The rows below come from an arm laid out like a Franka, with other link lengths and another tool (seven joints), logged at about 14 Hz.
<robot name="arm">
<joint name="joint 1" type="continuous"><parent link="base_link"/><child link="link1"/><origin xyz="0.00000 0.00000 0.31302" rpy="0.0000 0.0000 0.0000"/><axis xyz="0 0 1"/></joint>
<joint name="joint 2" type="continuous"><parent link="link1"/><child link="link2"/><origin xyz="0.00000 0.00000 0.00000" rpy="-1.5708 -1.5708 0.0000"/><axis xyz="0 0 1"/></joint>
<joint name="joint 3" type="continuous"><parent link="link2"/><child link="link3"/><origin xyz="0.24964 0.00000 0.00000" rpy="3.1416 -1.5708 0.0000"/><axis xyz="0 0 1"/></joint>
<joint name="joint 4" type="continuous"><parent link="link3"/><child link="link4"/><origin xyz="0.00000 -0.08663 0.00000" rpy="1.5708 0.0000 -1.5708"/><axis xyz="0 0 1"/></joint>
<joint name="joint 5" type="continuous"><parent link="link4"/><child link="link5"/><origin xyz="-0.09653 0.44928 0.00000" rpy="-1.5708 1.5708 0.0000"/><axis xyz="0 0 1"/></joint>
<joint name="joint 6" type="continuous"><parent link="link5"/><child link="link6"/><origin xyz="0.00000 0.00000 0.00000" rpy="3.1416 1.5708 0.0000"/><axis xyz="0 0 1"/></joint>
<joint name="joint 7" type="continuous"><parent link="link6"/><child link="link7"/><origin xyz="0.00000 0.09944 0.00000" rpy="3.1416 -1.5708 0.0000"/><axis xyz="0 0 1"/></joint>
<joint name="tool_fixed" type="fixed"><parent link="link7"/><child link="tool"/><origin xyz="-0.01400 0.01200 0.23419" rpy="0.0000 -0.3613 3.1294"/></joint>
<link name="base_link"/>
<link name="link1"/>
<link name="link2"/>
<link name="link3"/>
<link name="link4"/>
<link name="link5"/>
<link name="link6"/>
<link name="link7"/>
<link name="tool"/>
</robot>
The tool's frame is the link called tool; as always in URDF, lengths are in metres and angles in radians. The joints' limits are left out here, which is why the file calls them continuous.
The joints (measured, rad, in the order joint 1, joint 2, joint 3, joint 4, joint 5, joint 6, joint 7), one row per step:
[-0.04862, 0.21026, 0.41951, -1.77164, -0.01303, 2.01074, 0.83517]
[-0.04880, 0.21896, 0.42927, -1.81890, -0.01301, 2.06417, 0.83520]
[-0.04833, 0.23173, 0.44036, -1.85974, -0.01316, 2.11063, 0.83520]
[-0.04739, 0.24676, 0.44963, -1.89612, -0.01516, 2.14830, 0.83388]
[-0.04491, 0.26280, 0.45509, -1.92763, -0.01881, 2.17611, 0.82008]
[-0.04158, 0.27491, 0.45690, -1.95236, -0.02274, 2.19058, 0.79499]
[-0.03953, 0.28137, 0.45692, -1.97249, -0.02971, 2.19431, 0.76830]
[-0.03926, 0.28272, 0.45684, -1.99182, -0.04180, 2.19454, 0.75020]
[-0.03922, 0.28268, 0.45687, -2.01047, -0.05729, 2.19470, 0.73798]
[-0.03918, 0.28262, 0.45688, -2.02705, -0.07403, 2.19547, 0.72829]
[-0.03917, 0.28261, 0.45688, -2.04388, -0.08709, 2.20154, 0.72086]
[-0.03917, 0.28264, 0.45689, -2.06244, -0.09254, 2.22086, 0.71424]
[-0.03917, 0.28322, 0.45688, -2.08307, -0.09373, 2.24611, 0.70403]
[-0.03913, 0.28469, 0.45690, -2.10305, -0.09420, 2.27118, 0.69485]
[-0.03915, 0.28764, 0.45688, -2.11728, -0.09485, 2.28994, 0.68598]
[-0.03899, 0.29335, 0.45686, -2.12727, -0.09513, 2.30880, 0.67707]
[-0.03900, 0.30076, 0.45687, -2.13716, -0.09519, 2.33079, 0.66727]
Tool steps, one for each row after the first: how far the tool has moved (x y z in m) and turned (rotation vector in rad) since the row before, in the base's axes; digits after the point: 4 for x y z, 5 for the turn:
[-0.0070, 0.0069, -0.0253, 0.00501, 0.00292, 0.00941]
[-0.0086, 0.0078, -0.0245, 0.00531, 0.00743, 0.01136]
[-0.0101, 0.0061, -0.0242, 0.00210, 0.01291, 0.01258]
[-0.0112, 0.0038, -0.0231, -0.00155, 0.01671, 0.02426]
[-0.0109, 0.0013, -0.0185, -0.00469, 0.01770, 0.03373]
[-0.0097, -0.0016, -0.0138, -0.00942, 0.01657, 0.03483]
[-0.0084, -0.0037, -0.0107, -0.01441, 0.01297, 0.02796]
[-0.0077, -0.0042, -0.0095, -0.01665, 0.01041, 0.02424]
[-0.0066, -0.0041, -0.0083, -0.01638, 0.00784, 0.02241]
[-0.0058, -0.0032, -0.0078, -0.01171, 0.00497, 0.01763]
[-0.0042, -0.0011, -0.0073, -0.00143, -0.00234, 0.01142]
[-0.0044, -0.0004, -0.0079, 0.00364, -0.00363, 0.01209]
[-0.0045, -0.0002, -0.0080, 0.00423, -0.00291, 0.01057]
[-0.0037, -0.0002, -0.0066, 0.00354, -0.00113, 0.00992]
[-0.0025, 0.0006, -0.0060, 0.00558, -0.00222, 0.00932]
[-0.0024, 0.0009, -0.0065, 0.00732, -0.00338, 0.00965]

